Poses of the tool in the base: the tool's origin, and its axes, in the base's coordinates. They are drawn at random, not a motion.
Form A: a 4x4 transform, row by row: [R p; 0 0 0 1], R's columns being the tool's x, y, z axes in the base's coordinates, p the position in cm. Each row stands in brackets.
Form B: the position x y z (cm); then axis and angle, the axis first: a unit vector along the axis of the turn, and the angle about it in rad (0 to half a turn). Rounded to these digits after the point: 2 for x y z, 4 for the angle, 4 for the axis.
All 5 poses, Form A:
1: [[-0.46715, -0.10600, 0.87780, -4.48], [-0.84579, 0.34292, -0.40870, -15.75], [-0.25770, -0.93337, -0.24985, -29.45], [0, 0, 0, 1]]
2: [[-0.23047, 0.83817, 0.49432, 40.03], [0.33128, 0.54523, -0.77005, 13.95], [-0.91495, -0.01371, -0.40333, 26.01], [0, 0, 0, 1]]
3: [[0.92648, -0.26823, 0.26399, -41.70], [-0.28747, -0.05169, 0.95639, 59.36], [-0.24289, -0.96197, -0.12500, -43.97], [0, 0, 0, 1]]
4: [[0.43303, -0.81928, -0.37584, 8.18], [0.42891, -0.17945, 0.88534, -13.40], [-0.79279, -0.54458, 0.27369, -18.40], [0, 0, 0, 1]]
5: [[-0.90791, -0.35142, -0.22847, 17.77], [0.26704, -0.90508, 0.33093, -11.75], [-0.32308, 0.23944, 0.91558, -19.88], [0, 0, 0, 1]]
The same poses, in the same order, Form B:
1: -4.48, -15.75, -29.45, -0.3610, 0.7814, -0.5091, 2.3282
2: 40.03, 13.95, 26.01, 0.4508, 0.8399, -0.3021, 2.1463
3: -41.70, 59.36, -43.97, -0.9668, 0.2554, -0.0097, 1.6962
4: 8.18, -13.40, -18.40, -0.7358, 0.2146, 0.6423, 1.8094
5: 17.77, -11.75, -19.88, -0.1447, 0.1496, 0.9781, 2.8199
